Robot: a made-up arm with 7 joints.
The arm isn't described. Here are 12 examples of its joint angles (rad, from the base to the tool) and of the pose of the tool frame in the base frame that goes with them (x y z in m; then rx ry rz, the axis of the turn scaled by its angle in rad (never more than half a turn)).
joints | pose
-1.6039 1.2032 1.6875 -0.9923 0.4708 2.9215 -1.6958 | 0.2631 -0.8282 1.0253 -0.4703 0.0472 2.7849
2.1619 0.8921 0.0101 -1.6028 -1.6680 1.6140 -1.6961 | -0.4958 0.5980 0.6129 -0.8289 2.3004 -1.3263
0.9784 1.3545 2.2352 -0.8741 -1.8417 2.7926 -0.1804 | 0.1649 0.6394 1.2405 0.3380 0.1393 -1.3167
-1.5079 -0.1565 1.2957 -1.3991 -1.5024 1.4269 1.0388 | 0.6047 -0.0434 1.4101 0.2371 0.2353 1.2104
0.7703 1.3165 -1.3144 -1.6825 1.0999 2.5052 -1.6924 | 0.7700 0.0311 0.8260 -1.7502 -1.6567 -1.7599
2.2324 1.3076 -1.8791 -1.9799 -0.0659 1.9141 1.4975 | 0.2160 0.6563 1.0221 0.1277 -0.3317 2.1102
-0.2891 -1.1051 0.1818 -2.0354 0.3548 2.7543 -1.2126 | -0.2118 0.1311 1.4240 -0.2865 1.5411 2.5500
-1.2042 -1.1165 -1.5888 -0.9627 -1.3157 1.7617 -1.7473 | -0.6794 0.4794 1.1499 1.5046 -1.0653 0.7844
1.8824 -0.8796 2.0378 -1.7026 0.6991 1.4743 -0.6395 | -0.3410 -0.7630 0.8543 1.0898 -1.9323 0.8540
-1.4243 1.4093 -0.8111 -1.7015 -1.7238 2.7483 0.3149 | -0.1494 -0.5954 0.3354 2.8420 0.1287 0.5667
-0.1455 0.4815 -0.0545 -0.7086 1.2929 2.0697 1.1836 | 0.7303 -0.2557 1.3976 -1.0742 2.3942 -1.1495
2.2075 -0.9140 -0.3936 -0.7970 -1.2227 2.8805 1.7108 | 0.2329 -0.4513 1.5080 0.2309 1.8912 -0.8705
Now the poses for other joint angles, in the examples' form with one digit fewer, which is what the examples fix.
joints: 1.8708 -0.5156 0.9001 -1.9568 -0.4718 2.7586 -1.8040
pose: -0.419 -0.185 1.314 2.428 -1.056 0.145
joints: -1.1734 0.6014 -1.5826 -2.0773 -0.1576 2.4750 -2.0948
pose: -0.374 -0.499 1.099 2.739 -0.743 1.172
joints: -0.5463 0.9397 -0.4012 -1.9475 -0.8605 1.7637 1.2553
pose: 0.497 -0.552 0.484 1.461 0.040 0.235
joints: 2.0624 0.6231 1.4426 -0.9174 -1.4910 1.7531 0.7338
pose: -0.694 0.192 1.442 -0.165 -0.588 -0.933
